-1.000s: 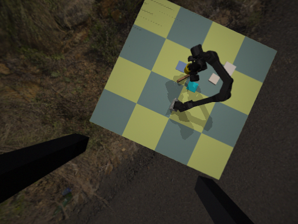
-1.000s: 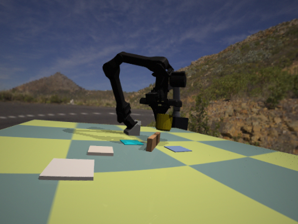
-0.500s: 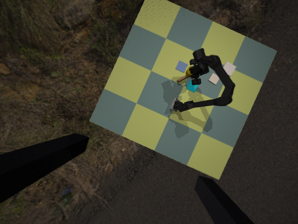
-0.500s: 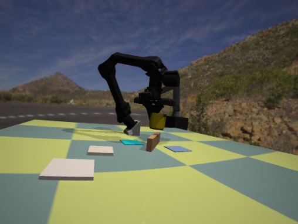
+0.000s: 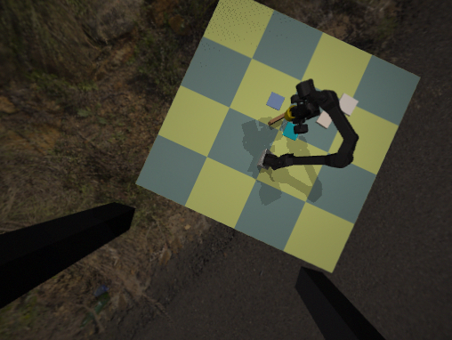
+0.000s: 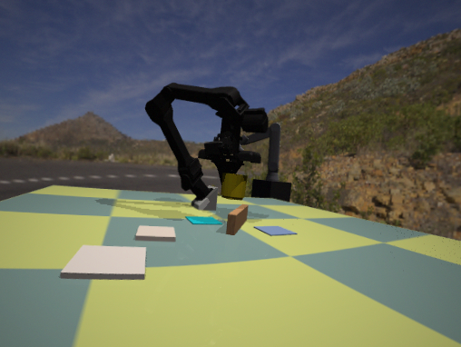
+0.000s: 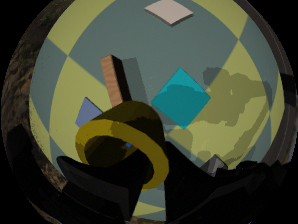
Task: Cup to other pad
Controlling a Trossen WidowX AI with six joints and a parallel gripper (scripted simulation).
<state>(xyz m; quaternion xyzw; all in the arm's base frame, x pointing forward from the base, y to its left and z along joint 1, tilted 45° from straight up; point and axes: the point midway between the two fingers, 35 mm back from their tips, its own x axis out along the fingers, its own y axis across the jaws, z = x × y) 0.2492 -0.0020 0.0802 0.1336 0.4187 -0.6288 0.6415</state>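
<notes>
Now: the teal pad 3 cm behind my gripper tip, 5 cm to the right of it and 11 cm below it. Round my gripper tip: brown wooden bar (5 cm ahead, 3 cm to the left, 9 cm below); then blue-grey pad (12 cm ahead, 10 cm to the left, 11 cm below); then yellow cup (2 cm ahead, 1 cm to the left).
</notes>
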